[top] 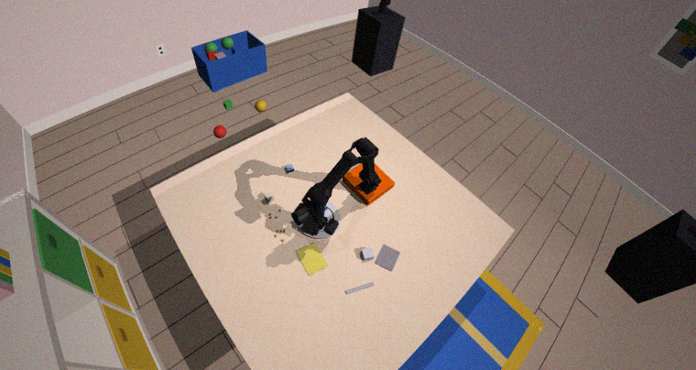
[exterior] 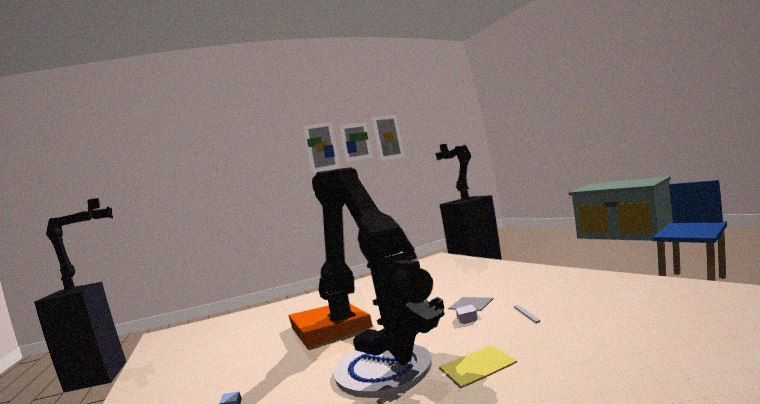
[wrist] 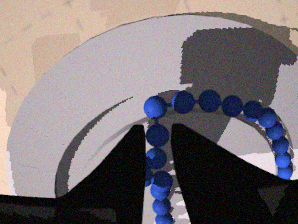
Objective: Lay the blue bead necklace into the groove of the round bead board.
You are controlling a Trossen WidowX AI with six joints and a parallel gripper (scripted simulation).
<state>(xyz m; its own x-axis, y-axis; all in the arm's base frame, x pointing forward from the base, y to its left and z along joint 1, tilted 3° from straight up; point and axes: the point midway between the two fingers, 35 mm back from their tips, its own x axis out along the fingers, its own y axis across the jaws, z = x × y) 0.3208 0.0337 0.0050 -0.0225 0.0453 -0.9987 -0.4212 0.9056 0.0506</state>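
The round bead board is 40 mm behind my gripper tip, 40 mm to the right of it and 10 mm below it. From my gripper tip the other things lie so: yellow sheet (90 mm ahead, 110 mm to the left, 10 mm below); then small grey block (110 mm behind, 230 mm to the left); then pale cube (100 mm ahead, 250 mm to the right).
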